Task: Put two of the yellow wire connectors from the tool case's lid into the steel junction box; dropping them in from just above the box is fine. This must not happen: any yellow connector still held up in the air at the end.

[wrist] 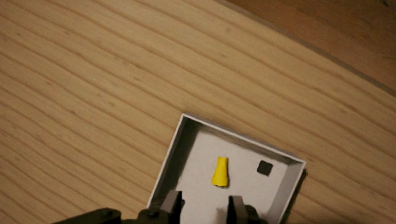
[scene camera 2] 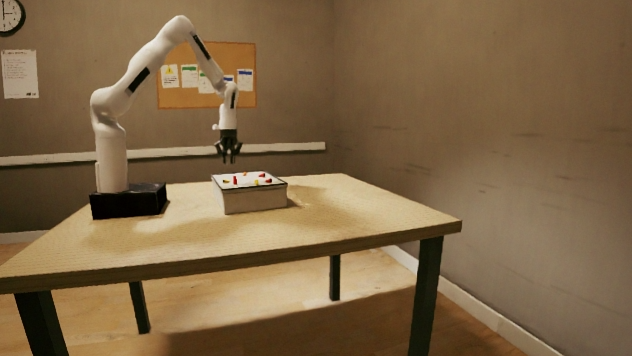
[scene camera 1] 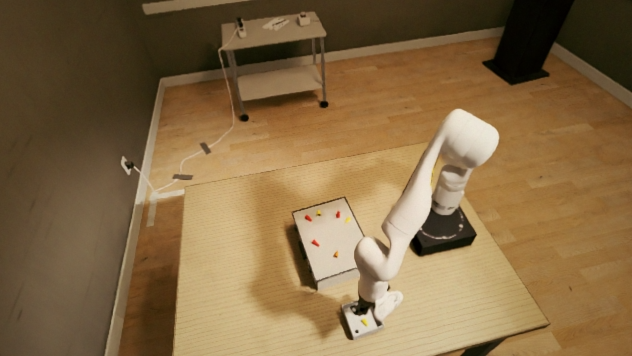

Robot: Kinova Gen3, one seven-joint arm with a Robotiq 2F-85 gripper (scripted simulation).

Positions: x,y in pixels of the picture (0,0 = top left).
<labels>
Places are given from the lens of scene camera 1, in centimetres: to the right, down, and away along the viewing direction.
grey tool case (scene camera 1: 333,234): 6, 20, 120
</labels>
